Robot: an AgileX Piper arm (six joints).
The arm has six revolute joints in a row. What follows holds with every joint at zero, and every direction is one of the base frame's. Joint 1 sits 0.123 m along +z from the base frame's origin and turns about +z. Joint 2 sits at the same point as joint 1 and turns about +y. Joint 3 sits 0.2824 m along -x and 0.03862 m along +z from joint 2 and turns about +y. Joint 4 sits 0.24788 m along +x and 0.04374 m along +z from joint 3 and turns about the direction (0.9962, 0, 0.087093). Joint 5 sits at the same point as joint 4 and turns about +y. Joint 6 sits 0.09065 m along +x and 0.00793 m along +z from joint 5 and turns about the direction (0.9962, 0, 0.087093). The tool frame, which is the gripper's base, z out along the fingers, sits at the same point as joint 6; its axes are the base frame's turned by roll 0, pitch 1.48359 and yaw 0 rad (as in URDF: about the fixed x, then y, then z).
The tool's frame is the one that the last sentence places.
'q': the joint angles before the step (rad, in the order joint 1, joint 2, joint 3, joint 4, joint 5, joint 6). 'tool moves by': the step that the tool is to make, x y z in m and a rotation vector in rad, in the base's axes. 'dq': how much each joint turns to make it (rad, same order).
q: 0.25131, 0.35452, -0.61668, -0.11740, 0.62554, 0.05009
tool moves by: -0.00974, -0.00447, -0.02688, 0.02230, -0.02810, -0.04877
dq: -0.05915, -0.10255, 0.11648, 0.01742, -0.04646, 0.00089
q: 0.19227, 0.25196, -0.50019, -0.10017, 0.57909, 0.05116
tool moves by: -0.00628, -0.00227, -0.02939, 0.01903, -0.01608, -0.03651
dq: -0.04549, -0.09585, 0.11864, 0.01737, -0.04198, 0.00082
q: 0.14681, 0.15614, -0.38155, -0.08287, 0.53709, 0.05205
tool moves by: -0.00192, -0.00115, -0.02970, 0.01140, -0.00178, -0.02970
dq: -0.03607, -0.07701, 0.11427, 0.01204, -0.04059, 0.00047
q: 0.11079, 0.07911, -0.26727, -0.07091, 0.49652, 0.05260
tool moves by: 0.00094, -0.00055, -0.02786, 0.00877, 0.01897, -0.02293
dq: -0.02764, -0.05203, 0.10118, 0.01123, -0.03117, 0.00020
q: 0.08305, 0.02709, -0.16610, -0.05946, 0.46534, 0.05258
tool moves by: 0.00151, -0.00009, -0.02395, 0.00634, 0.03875, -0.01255
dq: -0.01695, -0.02935, 0.08032, 0.01353, -0.01292, -0.00405
